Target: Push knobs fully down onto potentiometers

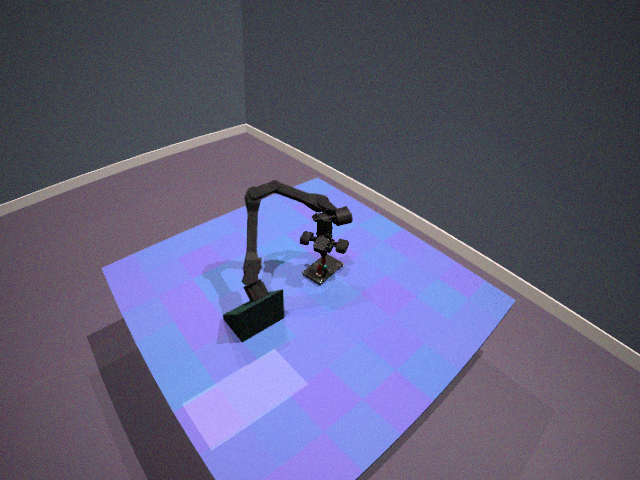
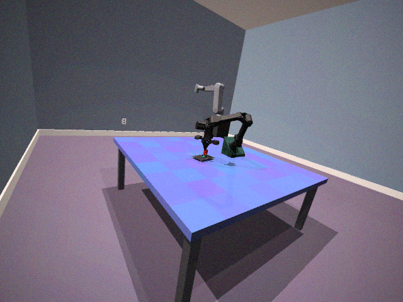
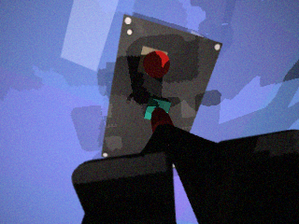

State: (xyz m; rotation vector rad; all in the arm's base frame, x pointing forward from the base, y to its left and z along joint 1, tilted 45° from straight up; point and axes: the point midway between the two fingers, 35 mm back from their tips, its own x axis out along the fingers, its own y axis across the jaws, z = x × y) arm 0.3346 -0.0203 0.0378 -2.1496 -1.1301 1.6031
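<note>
My gripper tip is now 2 cm above the red knob.
</note>
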